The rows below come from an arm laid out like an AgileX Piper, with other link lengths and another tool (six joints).
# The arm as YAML. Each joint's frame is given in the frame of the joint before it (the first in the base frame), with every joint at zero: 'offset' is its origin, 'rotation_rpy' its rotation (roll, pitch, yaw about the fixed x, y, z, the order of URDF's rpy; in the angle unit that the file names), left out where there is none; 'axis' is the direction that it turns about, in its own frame. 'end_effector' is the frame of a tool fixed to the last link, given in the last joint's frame.
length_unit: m
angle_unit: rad
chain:
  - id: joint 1
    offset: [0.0, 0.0, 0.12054]
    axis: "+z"
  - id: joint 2
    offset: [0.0, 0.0, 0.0]
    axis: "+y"
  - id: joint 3
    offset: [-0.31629, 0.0, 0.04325]
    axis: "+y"
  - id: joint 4
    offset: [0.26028, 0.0, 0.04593]
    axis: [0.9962, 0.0, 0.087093]
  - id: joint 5
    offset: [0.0, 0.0, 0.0]
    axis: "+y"
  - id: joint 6
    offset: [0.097, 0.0, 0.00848]
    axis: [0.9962, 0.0, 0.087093]
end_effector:
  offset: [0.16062, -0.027, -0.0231]
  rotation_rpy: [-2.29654, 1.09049, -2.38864]
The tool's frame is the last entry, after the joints.
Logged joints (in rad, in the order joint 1, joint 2, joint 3, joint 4, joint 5, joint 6), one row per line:
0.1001 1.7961 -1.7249 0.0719 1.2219 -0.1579
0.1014 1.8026 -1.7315 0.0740 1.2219 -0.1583
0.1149 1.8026 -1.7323 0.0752 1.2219 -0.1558
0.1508 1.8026 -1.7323 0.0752 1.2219 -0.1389
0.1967 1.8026 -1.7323 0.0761 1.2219 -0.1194
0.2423 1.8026 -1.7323 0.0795 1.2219 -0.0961
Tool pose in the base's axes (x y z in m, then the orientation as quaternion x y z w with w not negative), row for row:
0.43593 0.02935 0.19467 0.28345 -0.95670 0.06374 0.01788
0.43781 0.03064 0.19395 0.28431 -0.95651 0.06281 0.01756
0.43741 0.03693 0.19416 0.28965 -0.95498 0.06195 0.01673
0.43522 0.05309 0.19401 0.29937 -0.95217 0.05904 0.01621
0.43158 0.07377 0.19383 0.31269 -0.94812 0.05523 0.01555
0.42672 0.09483 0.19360 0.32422 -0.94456 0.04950 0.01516
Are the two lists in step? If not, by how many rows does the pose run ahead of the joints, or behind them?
They are in step.
